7 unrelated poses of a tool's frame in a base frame.
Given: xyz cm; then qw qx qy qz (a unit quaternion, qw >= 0).
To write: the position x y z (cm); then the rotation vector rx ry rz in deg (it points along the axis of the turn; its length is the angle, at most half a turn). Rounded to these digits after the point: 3 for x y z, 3 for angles.
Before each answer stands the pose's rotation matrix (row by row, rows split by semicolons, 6 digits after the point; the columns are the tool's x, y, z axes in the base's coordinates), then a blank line. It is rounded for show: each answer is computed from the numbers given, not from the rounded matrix.
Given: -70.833 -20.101 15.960 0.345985 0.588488 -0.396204 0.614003
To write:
-0.067953 -0.891193 0.448505; -0.041451 -0.446634 -0.893756; 0.996827 -0.079325 -0.006590

-70.833 -20.101 15.960 87.508 -58.915 91.302
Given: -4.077 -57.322 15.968 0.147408 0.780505 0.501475 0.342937
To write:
0.261834 0.681704 0.683171; 0.883911 -0.453587 0.113843; 0.387485 0.574054 -0.721330

-4.077 -57.322 15.968 128.664 82.667 56.532
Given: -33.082 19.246 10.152 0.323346 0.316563 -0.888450 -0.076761
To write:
-0.590471 -0.512860 -0.623153; -0.612141 0.787791 -0.068322; 0.525954 0.341115 -0.779110

-33.082 19.246 10.152 47.594 -133.575 -11.541
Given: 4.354 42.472 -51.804 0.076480 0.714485 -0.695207 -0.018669
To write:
0.032677 -0.990575 -0.133016; -0.996286 -0.021675 -0.083330; 0.079661 0.135245 -0.987605

4.354 42.472 -51.804 122.699 -119.388 -3.206
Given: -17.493 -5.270 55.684 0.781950 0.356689 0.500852 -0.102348
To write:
0.477345 0.517358 0.710269; 0.197235 0.724596 -0.660348; -0.856295 0.455303 0.243841

-17.493 -5.270 55.684 44.130 61.966 -12.663
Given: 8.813 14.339 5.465 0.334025 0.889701 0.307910 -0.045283
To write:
0.806282 0.578147 0.125123; 0.517645 -0.587237 -0.622251; -0.286276 0.566479 -0.772753

8.813 14.339 5.465 133.067 46.052 -6.773
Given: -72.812 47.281 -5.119 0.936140 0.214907 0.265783 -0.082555
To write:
0.845088 0.268804 0.462137; -0.040329 0.893999 -0.446250; -0.533104 0.358483 0.766349

-72.812 47.281 -5.119 25.165 31.122 -9.667
